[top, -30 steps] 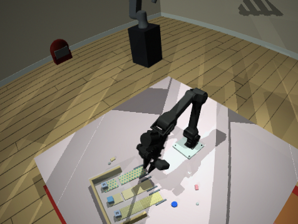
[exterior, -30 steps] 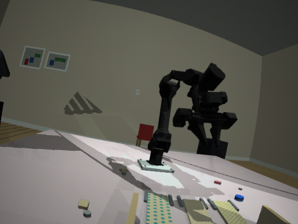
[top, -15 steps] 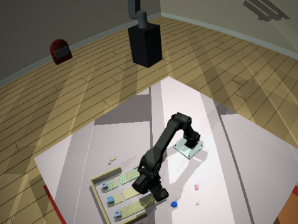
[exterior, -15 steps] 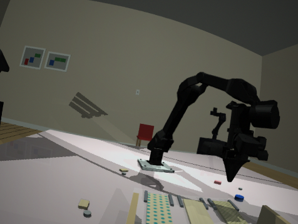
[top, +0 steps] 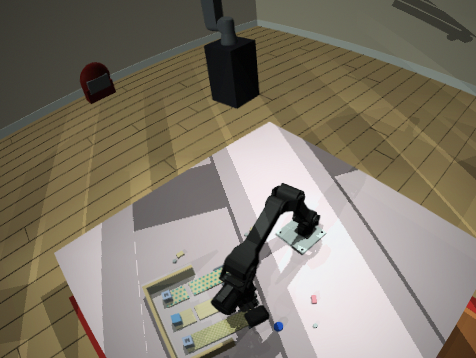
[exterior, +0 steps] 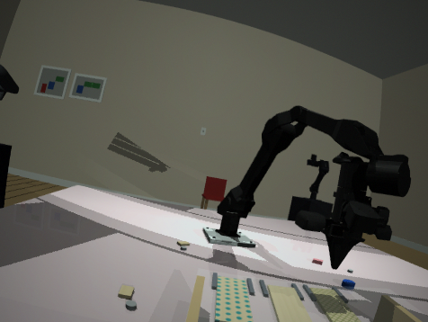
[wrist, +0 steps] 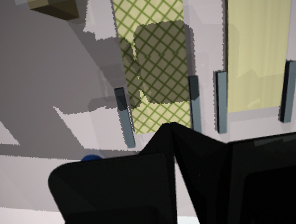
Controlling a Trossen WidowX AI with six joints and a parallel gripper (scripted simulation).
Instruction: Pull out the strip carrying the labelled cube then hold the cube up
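Now: gripper tip 10 cm to the right of the blue disc, 6 cm above it and 3 cm past it.
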